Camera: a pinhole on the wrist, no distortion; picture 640 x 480 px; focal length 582.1 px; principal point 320.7 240.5 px. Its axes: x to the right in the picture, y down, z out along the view. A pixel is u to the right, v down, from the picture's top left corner.
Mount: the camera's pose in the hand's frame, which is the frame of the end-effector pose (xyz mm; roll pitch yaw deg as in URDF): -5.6 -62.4 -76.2 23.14 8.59 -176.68
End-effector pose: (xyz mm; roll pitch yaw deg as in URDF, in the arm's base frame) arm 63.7 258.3 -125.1 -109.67 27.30 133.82
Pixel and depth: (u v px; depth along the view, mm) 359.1 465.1 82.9
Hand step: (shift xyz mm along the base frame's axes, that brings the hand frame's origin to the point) -23.8 -19.2 58.4
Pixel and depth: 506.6 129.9 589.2
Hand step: 92.2 -499.0 -199.9
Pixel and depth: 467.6 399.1 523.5
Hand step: -113.8 -473.8 -29.0
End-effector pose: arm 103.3 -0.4 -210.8 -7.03 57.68 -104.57
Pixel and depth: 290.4 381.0 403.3
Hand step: -19.9 -254.1 217.8
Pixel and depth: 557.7 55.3 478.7
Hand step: 259.2 -124.0 358.6
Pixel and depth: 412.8 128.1 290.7
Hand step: 95.4 -98.8 160.3
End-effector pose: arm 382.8 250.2 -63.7 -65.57 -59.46 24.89
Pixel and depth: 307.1 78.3 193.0
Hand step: -37.4 90.1 -39.2
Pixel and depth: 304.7 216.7 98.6
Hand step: -28.4 -10.2 -3.9
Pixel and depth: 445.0 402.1 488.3
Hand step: -375.3 229.7 -73.7
